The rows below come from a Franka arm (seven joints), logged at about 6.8 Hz.
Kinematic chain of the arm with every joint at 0, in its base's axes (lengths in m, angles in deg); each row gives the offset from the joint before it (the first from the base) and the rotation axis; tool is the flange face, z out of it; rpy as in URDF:
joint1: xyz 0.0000 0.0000 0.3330 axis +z
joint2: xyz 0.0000 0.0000 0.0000 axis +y
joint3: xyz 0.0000 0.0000 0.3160 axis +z
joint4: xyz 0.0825 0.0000 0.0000 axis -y
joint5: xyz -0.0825 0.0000 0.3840 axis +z
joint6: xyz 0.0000 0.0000 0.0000 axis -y
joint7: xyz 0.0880 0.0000 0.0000 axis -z
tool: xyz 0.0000 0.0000 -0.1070 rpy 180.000 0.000 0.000
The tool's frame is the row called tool.
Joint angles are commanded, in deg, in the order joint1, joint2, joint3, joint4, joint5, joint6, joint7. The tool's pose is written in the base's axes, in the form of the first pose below.
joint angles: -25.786 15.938 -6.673 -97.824 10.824 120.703 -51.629
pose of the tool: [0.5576, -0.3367, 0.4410], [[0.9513, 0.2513, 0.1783], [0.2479, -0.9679, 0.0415], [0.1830, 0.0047, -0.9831]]
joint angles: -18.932 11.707 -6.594 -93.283 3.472 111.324 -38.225
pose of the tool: [0.5783, -0.2654, 0.5102], [[0.9724, 0.2026, 0.1155], [0.2060, -0.9784, -0.0180], [0.1094, 0.0413, -0.9931]]
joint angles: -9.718 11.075 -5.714 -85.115 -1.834 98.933 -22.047
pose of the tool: [0.6033, -0.1638, 0.5659], [[0.9921, 0.1206, 0.0337], [0.1225, -0.9905, -0.0618], [0.0259, 0.0655, -0.9975]]
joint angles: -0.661 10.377 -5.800 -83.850 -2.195 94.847 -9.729
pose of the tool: [0.6123, -0.0677, 0.5776], [[0.9981, 0.0616, 0.0055], [0.0618, -0.9964, -0.0573], [0.0019, 0.0575, -0.9983]]
